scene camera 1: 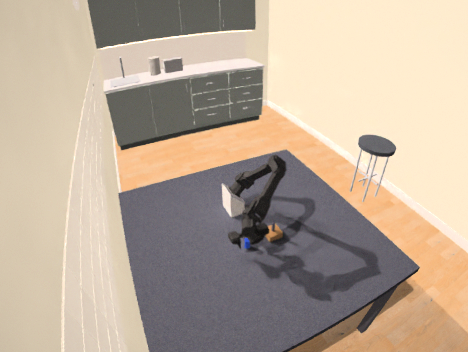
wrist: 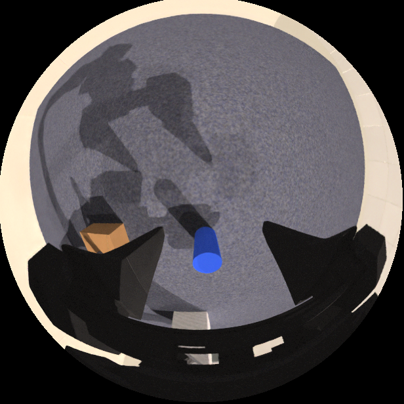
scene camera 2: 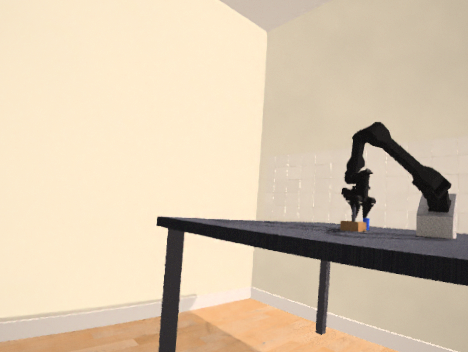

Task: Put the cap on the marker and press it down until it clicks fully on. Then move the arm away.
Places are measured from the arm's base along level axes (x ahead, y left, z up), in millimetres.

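Where they show: gripper, fingertip midpoint: [scene camera 1: 248, 245] [scene camera 2: 359, 218]; arm's base, origin of the base link: [scene camera 1: 234, 192] [scene camera 2: 439, 205].
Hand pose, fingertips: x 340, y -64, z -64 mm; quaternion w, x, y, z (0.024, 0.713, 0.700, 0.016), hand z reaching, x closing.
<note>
Things, the pixels of their top centre, and the offset from my fingertips.
- blue cap, middle of its top: [scene camera 2: 366, 218] [scene camera 1: 247, 239] 8 mm left, 35 mm back, 4 mm up
- dark marker, middle of its top: [scene camera 1: 274, 221] 162 mm left, 51 mm back, 55 mm up
- orange-brown block, middle of its top: [scene camera 2: 353, 221] [scene camera 1: 273, 230] 162 mm left, 51 mm back, 13 mm down
A blue cap [scene camera 1: 246, 244] [scene camera 2: 368, 224] [wrist: 207, 250] stands upright on the dark table [scene camera 1: 190, 280] [scene camera 2: 240, 237]. My gripper [scene camera 2: 359, 218] [wrist: 214, 229] points down and is open, with its fingers apart low over the table. In the wrist view the cap stands between the two fingers with a gap on each side, a little nearer the left finger. The dark marker [scene camera 1: 273, 227] stands upright in an orange-brown block [scene camera 1: 274, 234] [scene camera 2: 352, 226] [wrist: 106, 237] beside the gripper. In the wrist view the left finger partly covers the block, and the marker is hidden.
The arm's pale base block [scene camera 1: 232, 201] [scene camera 2: 436, 224] [wrist: 191, 320] stands on the table behind the gripper in scene camera 1. The block with the marker is close to one finger. A black stool [scene camera 1: 377, 145] and a kitchen counter [scene camera 1: 205, 68] stand away from the table.
</note>
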